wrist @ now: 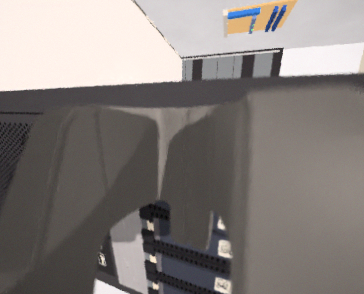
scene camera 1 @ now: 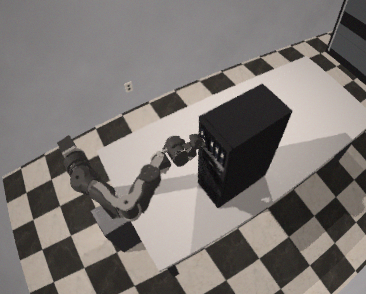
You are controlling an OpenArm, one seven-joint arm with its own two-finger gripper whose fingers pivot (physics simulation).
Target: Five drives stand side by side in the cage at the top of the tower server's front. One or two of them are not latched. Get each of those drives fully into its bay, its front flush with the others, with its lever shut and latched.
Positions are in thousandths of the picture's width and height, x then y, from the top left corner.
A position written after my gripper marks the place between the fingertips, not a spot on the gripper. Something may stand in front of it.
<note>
I see my gripper (scene camera 1: 553,478) and a black tower server (wrist: 81,355).
My gripper shows as well in the wrist view (wrist: 537,590).
</note>
